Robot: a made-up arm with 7 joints. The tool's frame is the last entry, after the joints.
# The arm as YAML. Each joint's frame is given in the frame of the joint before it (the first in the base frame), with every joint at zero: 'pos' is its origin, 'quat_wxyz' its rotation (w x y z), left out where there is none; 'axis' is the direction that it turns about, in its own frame. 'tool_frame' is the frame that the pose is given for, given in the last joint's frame.
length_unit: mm
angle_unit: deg
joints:
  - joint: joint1
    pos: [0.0, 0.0, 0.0]
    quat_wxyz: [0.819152, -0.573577, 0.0, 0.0]
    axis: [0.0, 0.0, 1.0]
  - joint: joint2
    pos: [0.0, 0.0, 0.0]
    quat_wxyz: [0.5, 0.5, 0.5, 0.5]
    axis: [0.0, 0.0, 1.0]
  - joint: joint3
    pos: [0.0, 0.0, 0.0]
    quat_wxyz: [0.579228, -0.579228, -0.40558, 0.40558]
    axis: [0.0, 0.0, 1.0]
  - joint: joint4
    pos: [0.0, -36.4, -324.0]
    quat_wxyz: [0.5, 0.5, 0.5, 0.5]
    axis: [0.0, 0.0, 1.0]
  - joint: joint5
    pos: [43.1, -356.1, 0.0]
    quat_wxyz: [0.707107, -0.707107, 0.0, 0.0]
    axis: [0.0, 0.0, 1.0]
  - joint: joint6
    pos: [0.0, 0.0, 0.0]
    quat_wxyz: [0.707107, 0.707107, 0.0, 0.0]
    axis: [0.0, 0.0, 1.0]
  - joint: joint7
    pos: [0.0, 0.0, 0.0]
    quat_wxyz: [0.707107, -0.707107, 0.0, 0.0]
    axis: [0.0, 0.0, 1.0]
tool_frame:
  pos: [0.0, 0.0, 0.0]
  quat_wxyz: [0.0, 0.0, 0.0, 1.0]
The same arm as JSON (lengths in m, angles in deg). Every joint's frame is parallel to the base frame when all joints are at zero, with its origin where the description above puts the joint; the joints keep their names.
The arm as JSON. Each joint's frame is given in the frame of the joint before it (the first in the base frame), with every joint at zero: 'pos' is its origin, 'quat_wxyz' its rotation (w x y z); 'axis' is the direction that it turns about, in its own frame. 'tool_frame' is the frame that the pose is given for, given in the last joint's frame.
{
  "length_unit": "m",
  "angle_unit": "deg",
  "joints": [
    {
      "joint": "joint1",
      "pos": [
        0.0,
        0.0,
        0.0
      ],
      "quat_wxyz": [
        1.0,
        0.0,
        0.0,
        0.0
      ],
      "axis": [
        0.0,
        0.9397,
        0.342
      ]
    },
    {
      "joint": "joint2",
      "pos": [
        0.0,
        0.0,
        0.0
      ],
      "quat_wxyz": [
        1.0,
        0.0,
        0.0,
        0.0
      ],
      "axis": [
        1.0,
        0.0,
        0.0
      ]
    },
    {
      "joint": "joint3",
      "pos": [
        0.0,
        0.0,
        0.0
      ],
      "quat_wxyz": [
        1.0,
        0.0,
        0.0,
        0.0
      ],
      "axis": [
        0.0,
        0.0,
        1.0
      ]
    },
    {
      "joint": "joint4",
      "pos": [
        0.0364,
        0.0,
        -0.324
      ],
      "quat_wxyz": [
        1.0,
        0.0,
        0.0,
        0.0
      ],
      "axis": [
        0.0,
        1.0,
        0.0
      ]
    },
    {
      "joint": "joint5",
      "pos": [
        -0.0431,
        0.0,
        -0.3561
      ],
      "quat_wxyz": [
        1.0,
        0.0,
        0.0,
        0.0
      ],
      "axis": [
        0.0,
        0.0,
        1.0
      ]
    },
    {
      "joint": "joint6",
      "pos": [
        0.0,
        0.0,
        0.0
      ],
      "quat_wxyz": [
        1.0,
        0.0,
        0.0,
        0.0
      ],
      "axis": [
        0.0,
        1.0,
        0.0
      ]
    },
    {
      "joint": "joint7",
      "pos": [
        0.0,
        0.0,
        0.0
      ],
      "quat_wxyz": [
        1.0,
        0.0,
        0.0,
        0.0
      ],
      "axis": [
        0.0,
        0.0,
        1.0
      ]
    }
  ],
  "tool_frame": {
    "pos": [
      0.0,
      0.0,
      0.0
    ],
    "quat_wxyz": [
      1.0,
      0.0,
      0.0,
      0.0
    ]
  }
}

